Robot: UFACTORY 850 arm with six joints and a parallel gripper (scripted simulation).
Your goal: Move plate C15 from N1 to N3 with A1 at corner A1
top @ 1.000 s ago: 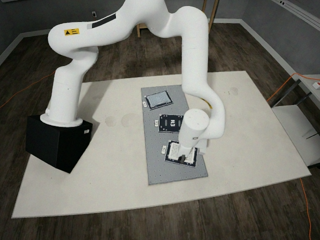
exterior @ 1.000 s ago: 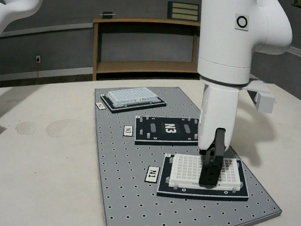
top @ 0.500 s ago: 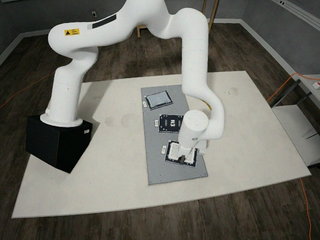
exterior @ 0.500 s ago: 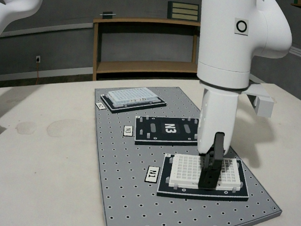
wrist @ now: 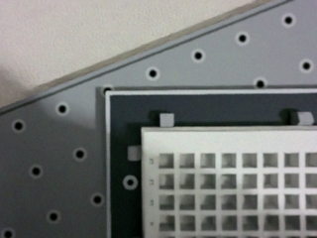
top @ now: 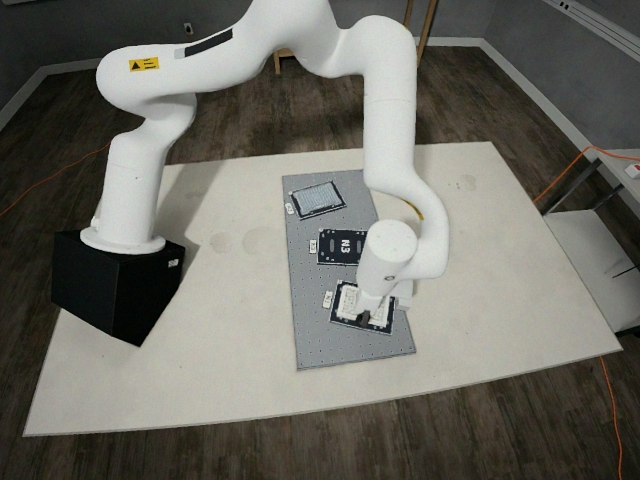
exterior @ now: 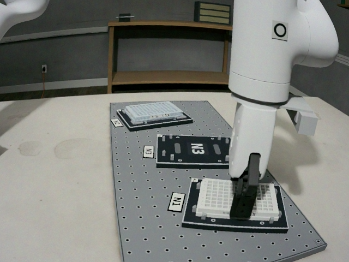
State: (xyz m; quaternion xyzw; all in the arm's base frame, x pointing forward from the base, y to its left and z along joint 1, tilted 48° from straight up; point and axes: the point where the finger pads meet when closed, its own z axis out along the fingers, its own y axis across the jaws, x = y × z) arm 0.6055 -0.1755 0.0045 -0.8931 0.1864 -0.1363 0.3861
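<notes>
Now: hand 10 mm above the white well plate C15. Round my hand: clear plate C51: 120 mm behind, 370 mm to the left, 10 mm below; then nest N3: 40 mm behind, 190 mm to the left, 20 mm below; then nest N1: 20 mm below.
</notes>
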